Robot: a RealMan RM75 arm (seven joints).
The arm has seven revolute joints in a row. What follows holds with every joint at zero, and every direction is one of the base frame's.
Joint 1 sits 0.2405 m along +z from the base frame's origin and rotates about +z.
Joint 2 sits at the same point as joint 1 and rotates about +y.
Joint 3 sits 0.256 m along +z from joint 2 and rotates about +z.
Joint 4 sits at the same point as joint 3 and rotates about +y.
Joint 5 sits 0.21 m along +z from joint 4 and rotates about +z.
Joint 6 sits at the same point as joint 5 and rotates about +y.
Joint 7 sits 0.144 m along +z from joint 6 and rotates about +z.
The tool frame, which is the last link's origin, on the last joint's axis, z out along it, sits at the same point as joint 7; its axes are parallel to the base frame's.
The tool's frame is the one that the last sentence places.
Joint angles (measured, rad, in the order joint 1, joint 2, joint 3, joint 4, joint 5, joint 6, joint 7), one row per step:
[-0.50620, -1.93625, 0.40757, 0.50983, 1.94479, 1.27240, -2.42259]
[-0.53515, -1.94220, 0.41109, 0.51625, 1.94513, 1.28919, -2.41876]
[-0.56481, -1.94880, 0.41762, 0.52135, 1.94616, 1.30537, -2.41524]
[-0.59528, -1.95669, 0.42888, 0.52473, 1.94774, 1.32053, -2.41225]
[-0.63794, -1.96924, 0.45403, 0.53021, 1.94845, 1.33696, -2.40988]
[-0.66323, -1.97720, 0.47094, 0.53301, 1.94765, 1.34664, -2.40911]
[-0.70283, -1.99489, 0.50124, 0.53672, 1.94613, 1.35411, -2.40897]
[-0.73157, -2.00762, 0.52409, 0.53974, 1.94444, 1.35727, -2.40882]
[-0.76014, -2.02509, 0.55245, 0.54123, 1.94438, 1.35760, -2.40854]
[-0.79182, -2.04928, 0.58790, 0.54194, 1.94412, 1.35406, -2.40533]
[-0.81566, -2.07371, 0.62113, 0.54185, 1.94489, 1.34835, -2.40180]
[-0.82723, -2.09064, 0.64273, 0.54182, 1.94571, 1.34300, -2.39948]
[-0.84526, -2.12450, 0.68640, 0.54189, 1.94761, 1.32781, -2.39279]
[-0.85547, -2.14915, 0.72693, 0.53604, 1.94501, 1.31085, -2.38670]
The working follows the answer.
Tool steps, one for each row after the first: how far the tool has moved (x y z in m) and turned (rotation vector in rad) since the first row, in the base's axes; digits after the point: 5 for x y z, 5 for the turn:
[0.01388, 0.00868, -0.00254, -0.01017, -0.00358, -0.04709]
[0.02832, 0.01683, -0.00613, -0.02419, -0.00654, -0.09481]
[0.04347, 0.02434, -0.01135, -0.04375, -0.00886, -0.14333]
[0.06534, 0.03393, -0.02008, -0.07586, -0.00781, -0.21066]
[0.07870, 0.03889, -0.02571, -0.09629, -0.00777, -0.25092]
[0.09999, 0.04557, -0.03720, -0.13034, -0.00745, -0.30942]
[0.11547, 0.04985, -0.04534, -0.15375, -0.00520, -0.35107]
[0.13148, 0.05253, -0.05666, -0.18428, -0.00201, -0.39253]
[0.14988, 0.05387, -0.07178, -0.22083, 0.00333, -0.43992]
[0.16472, 0.05284, -0.08670, -0.25525, 0.00872, -0.47777]
[0.17279, 0.05100, -0.09670, -0.27716, 0.01220, -0.49794]
[0.18664, 0.04605, -0.11637, -0.31735, 0.02282, -0.53320]
[0.19537, 0.04084, -0.13231, -0.35002, 0.03233, -0.55528]

Tool pose at each row, in the base's axes (x y z in m, rotation vector in rad; rounded; the steps above come from the unrounded poses):
[-0.34366, 0.36094, 0.08206, -1.56926, -1.98749, -1.10581]
[-0.32978, 0.36962, 0.07952, -1.62815, -1.97088, -1.11879]
[-0.31535, 0.37777, 0.07593, -1.68998, -1.95552, -1.12776]
[-0.30020, 0.38527, 0.07071, -1.75590, -1.94262, -1.13120]
[-0.27833, 0.39487, 0.06198, -1.85117, -1.92377, -1.12623]
[-0.26496, 0.39983, 0.05635, -1.90880, -1.91255, -1.12206]
[-0.24368, 0.40650, 0.04486, -1.99513, -1.89784, -1.11081]
[-0.22819, 0.41079, 0.03673, -2.05657, -1.88386, -1.10057]
[-0.21219, 0.41346, 0.02541, -2.12195, -1.87402, -1.08192]
[-0.19378, 0.41481, 0.01028, -2.19786, -1.86127, -1.05602]
[-0.17895, 0.41377, -0.00463, -2.26152, -1.85312, -1.02803]
[-0.17087, 0.41193, -0.01464, -2.29749, -1.85064, -1.00848]
[-0.15703, 0.40699, -0.03431, 2.35204, 1.83594, 0.96259]
[-0.14830, 0.40178, -0.05024, 2.36404, 1.80972, 0.91252]

